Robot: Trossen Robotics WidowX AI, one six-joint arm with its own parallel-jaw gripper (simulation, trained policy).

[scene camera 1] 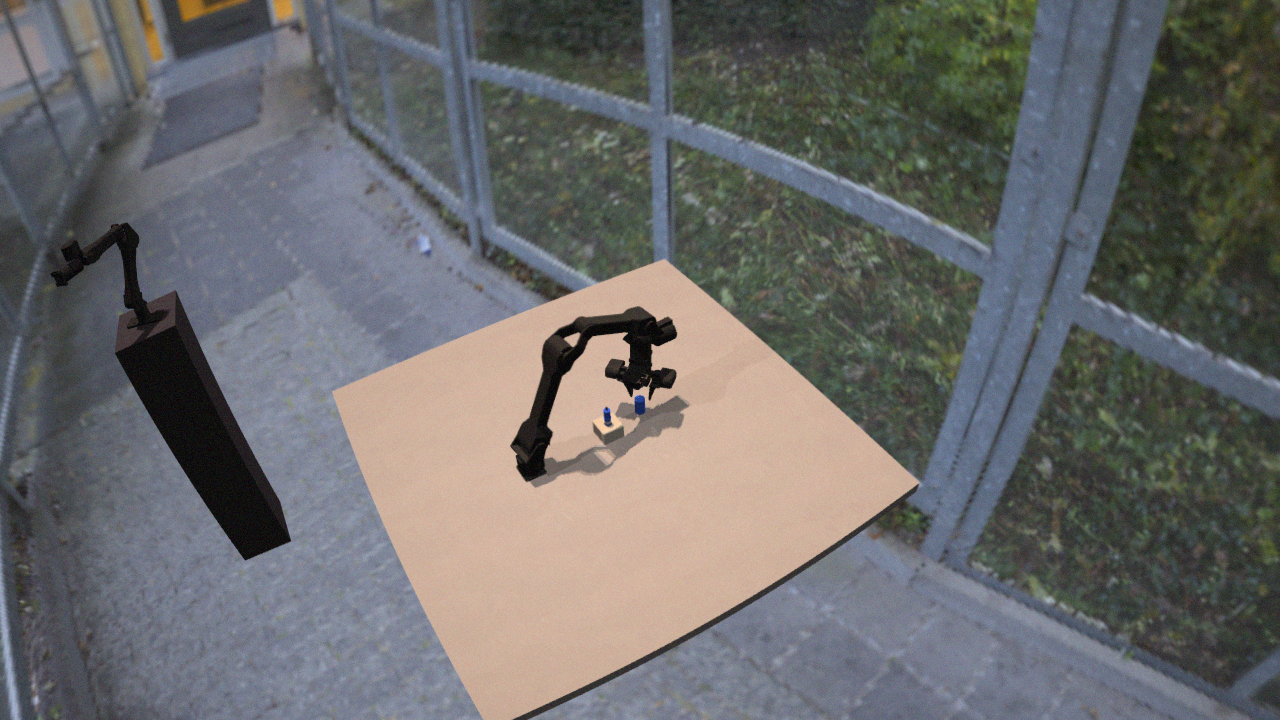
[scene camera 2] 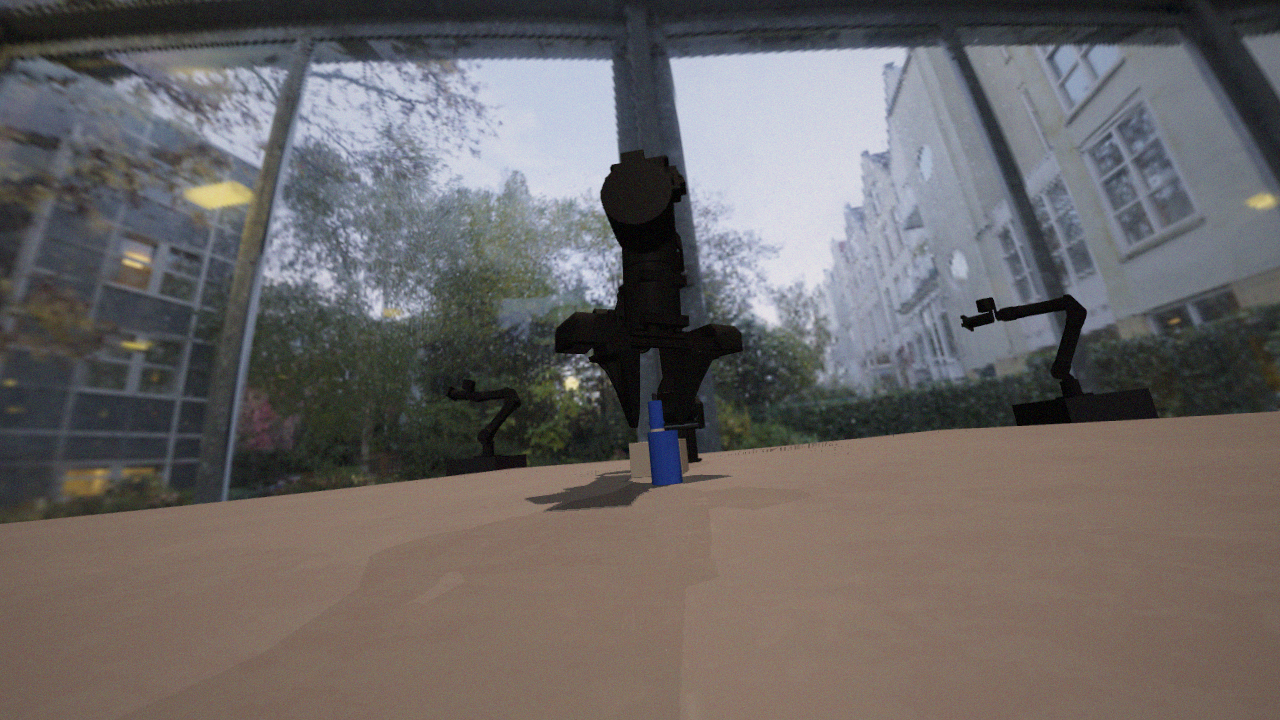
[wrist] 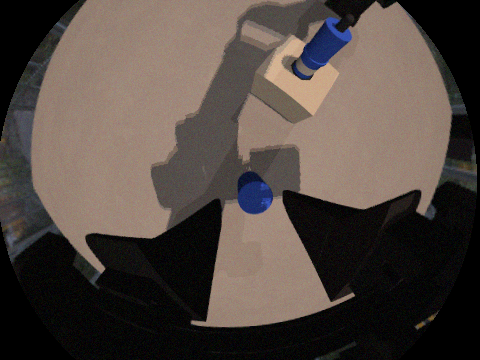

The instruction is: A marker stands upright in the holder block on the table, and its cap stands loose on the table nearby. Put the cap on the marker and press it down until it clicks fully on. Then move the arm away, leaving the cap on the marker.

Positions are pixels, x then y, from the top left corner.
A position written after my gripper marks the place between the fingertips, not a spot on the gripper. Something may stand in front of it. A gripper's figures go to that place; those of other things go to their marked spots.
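My gripper [scene camera 2: 658,426], 37 cm from the lens. A holder block [scene camera 2: 640,466], 46 cm from the lens. A blue cap [scene camera 2: 665,460], 35 cm from the lens. Marked spots on the holder block and the blue cap: 11 cm apart.
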